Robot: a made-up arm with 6 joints. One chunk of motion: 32 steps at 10 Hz.
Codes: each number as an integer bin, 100 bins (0 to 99) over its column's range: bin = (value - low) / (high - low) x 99, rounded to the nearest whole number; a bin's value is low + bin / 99 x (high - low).
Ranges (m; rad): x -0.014..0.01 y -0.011..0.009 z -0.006..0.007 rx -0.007..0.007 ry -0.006..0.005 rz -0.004..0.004
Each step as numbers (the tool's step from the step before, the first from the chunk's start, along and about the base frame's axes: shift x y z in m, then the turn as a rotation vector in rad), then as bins.
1 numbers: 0.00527 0.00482 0.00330 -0.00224 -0.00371 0.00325
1 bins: 79 78 71 34 21 90
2 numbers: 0.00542 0.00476 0.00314 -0.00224 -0.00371 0.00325
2 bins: 80 78 70 34 21 90
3 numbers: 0.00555 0.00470 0.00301 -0.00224 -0.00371 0.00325
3 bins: 81 78 69 34 21 90
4 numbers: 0.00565 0.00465 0.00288 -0.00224 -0.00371 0.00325
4 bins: 81 77 68 34 21 90
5 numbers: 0.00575 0.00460 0.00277 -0.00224 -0.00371 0.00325
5 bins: 81 77 67 34 21 90
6 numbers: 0.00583 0.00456 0.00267 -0.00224 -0.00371 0.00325
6 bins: 82 77 66 34 21 90
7 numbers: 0.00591 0.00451 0.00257 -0.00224 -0.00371 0.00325
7 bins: 82 77 65 34 21 90
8 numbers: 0.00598 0.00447 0.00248 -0.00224 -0.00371 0.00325
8 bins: 82 77 65 34 21 90
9 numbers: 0.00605 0.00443 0.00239 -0.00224 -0.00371 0.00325
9 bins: 83 76 64 34 21 90
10 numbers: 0.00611 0.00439 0.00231 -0.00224 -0.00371 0.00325
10 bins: 83 76 63 34 21 90
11 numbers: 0.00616 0.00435 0.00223 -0.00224 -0.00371 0.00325
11 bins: 83 76 63 34 21 90
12 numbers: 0.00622 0.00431 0.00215 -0.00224 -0.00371 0.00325
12 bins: 83 76 62 34 21 90
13 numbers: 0.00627 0.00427 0.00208 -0.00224 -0.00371 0.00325
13 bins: 84 76 62 34 21 90
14 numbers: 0.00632 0.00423 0.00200 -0.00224 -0.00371 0.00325
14 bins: 84 75 61 34 21 90
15 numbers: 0.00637 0.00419 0.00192 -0.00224 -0.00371 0.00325
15 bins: 84 75 60 34 21 90
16 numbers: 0.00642 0.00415 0.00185 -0.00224 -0.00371 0.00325
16 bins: 84 75 60 34 21 90
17 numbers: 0.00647 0.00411 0.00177 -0.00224 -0.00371 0.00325
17 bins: 84 75 59 34 21 90
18 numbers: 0.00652 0.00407 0.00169 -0.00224 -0.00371 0.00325
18 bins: 85 75 59 34 21 90
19 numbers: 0.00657 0.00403 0.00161 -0.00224 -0.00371 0.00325
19 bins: 85 74 58 34 21 90
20 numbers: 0.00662 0.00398 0.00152 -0.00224 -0.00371 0.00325
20 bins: 85 74 57 34 21 90
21 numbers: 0.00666 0.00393 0.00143 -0.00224 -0.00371 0.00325
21 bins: 85 74 57 34 21 90
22 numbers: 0.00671 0.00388 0.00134 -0.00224 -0.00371 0.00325
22 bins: 85 74 56 34 21 90
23 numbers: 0.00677 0.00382 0.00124 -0.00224 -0.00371 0.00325
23 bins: 86 73 55 34 21 90
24 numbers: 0.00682 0.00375 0.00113 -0.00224 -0.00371 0.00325
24 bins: 86 73 54 34 21 90
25 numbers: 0.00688 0.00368 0.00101 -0.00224 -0.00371 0.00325
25 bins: 86 73 53 34 21 90
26 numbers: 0.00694 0.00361 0.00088 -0.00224 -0.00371 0.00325
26 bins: 86 72 52 34 21 90
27 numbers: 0.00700 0.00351 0.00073 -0.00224 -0.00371 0.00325
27 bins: 87 72 51 34 21 90
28 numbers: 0.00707 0.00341 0.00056 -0.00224 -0.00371 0.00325
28 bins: 87 71 50 34 21 90
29 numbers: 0.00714 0.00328 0.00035 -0.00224 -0.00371 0.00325
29 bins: 87 71 48 34 21 90
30 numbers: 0.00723 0.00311 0.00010 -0.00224 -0.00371 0.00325
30 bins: 88 70 46 34 21 90
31 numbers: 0.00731 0.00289 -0.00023 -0.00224 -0.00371 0.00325
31 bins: 88 69 44 34 21 90
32 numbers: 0.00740 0.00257 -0.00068 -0.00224 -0.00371 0.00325
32 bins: 88 67 41 34 21 90
